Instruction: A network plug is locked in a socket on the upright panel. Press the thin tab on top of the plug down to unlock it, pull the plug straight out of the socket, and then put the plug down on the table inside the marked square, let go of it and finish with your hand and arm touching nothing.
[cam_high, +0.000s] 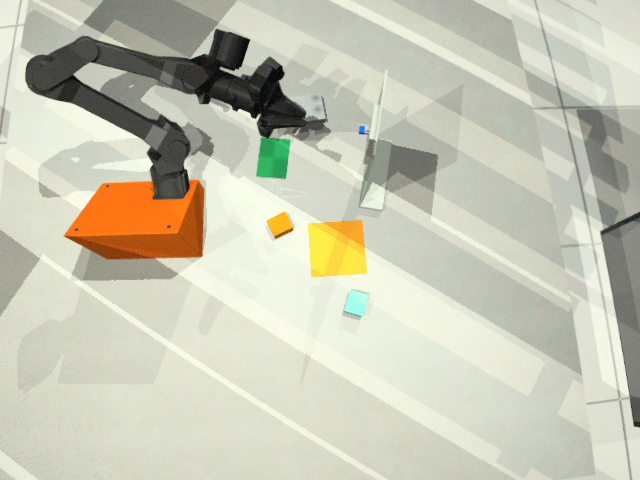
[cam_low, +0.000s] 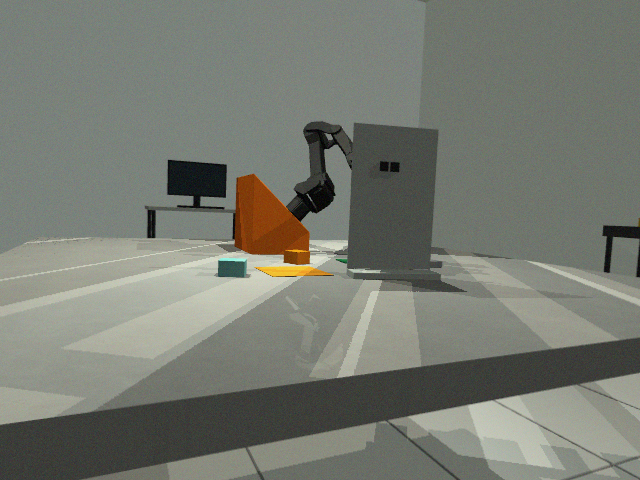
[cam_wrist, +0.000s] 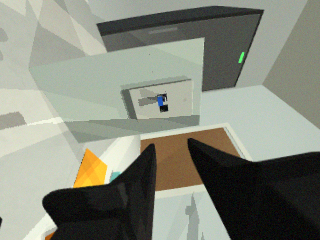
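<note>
Right now the network plug is 12 cm ahead of my gripper tip and 2 cm to the right of it. From my gripper tip the other things lie so: flat green patch: 8 cm behind, 1 cm to the left, 21 cm below; grey plate: 1 cm behind, 13 cm to the left, 20 cm below; grey panel: 14 cm ahead, 3 cm to the right, 8 cm below.
</note>
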